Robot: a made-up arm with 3 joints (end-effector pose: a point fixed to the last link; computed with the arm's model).
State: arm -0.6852 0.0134 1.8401
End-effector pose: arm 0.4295 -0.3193 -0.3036 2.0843 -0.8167 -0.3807
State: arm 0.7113 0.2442 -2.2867
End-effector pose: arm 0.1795 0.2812 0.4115 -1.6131 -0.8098 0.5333
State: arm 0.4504 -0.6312 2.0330
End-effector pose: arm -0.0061 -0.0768 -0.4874 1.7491 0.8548 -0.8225
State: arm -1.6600 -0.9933 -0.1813
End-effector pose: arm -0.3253 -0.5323 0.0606 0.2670 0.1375 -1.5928
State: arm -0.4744 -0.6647 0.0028
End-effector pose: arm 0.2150 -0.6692 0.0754 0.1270 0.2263 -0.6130
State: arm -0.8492 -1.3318 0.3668
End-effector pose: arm -0.1003 -0.6278 -0.1247 0.4634 0.6422 -1.1303
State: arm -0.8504 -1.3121 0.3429
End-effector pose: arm -0.0912 -0.6338 -0.1171 0.4463 0.6290 -1.1169
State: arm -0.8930 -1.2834 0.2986
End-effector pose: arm -0.0935 -0.6382 -0.1038 0.4312 0.5921 -1.1259
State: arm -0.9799 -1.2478 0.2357
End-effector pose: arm -0.1110 -0.6390 -0.0843 0.4177 0.5327 -1.1632
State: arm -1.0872 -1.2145 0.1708
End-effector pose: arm -0.1398 -0.6341 -0.0639 0.4069 0.4681 -1.2198
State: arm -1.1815 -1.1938 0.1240
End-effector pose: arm -0.1698 -0.6246 -0.0501 0.4036 0.4181 -1.2768
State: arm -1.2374 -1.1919 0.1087
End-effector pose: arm -0.1910 -0.6148 -0.0480 0.4127 0.3948 -1.3162
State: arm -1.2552 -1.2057 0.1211
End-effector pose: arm -0.2017 -0.6074 -0.0556 0.4324 0.3950 -1.3353
